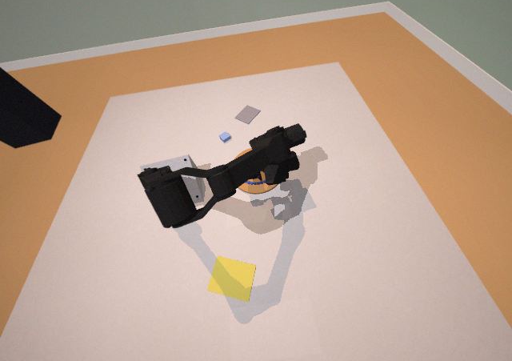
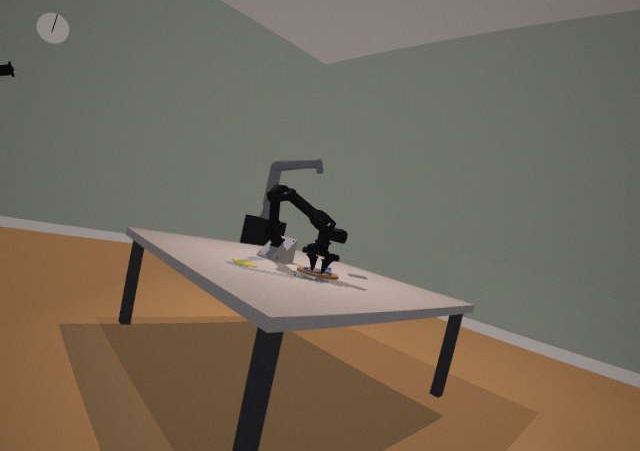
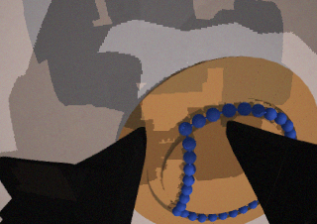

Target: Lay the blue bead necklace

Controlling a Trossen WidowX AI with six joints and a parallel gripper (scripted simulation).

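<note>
Right now the round bead board is 60 mm to the left of my gripper tip, 30 mm behind it and 10 mm below it. The rest, counted from my gripper tip: yellow square patch 270 mm to the right, 190 mm behind, 20 mm below; flat grey tile 360 mm to the left, 20 mm below, 10 mm ahead; light blue cube 250 mm to the left, 120 mm behind, 10 mm below.
</note>
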